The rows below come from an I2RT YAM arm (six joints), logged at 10 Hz.
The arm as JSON. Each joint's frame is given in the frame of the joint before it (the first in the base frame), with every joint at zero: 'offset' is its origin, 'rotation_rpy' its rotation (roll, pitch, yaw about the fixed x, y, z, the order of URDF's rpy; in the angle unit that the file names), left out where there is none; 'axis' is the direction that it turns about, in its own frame. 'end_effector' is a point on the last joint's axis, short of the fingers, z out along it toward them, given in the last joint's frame.
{
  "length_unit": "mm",
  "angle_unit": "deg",
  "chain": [
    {
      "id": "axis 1",
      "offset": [
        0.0,
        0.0,
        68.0
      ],
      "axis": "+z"
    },
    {
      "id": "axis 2",
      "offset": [
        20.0,
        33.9,
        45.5
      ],
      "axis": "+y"
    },
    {
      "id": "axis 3",
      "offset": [
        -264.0,
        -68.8,
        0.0
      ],
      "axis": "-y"
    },
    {
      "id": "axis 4",
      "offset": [
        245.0,
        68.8,
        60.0
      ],
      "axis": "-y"
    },
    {
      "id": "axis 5",
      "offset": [
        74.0,
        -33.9,
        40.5
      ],
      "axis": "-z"
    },
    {
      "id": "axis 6",
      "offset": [
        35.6,
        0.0,
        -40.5
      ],
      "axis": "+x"
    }
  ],
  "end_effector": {
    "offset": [
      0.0,
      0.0,
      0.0
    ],
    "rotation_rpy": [
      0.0,
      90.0,
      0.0
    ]
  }
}
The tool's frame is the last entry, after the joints.
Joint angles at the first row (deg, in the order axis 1, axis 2, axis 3, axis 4, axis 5, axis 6):
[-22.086 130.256 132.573 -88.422 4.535 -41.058]
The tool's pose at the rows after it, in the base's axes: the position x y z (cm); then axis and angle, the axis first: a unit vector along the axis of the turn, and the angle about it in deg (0 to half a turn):
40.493 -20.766 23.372 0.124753 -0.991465 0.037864 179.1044
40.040 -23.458 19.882 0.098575 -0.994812 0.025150 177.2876
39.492 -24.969 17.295 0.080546 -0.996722 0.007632 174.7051
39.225 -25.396 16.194 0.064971 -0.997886 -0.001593 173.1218
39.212 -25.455 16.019 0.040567 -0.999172 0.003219 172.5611
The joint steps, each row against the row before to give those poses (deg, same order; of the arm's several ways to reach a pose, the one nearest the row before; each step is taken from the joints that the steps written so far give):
[-4.744 3.519 -3.651 4.962 -0.437 -0.175]
[-3.234 3.280 -2.226 3.298 -0.175 -0.131]
[-1.946 2.906 -0.744 0.438 -0.065 0.240]
[-0.612 1.311 -0.199 -0.413 0.065 1.245]
[-0.021 0.242 0.024 -0.024 0.634 2.820]

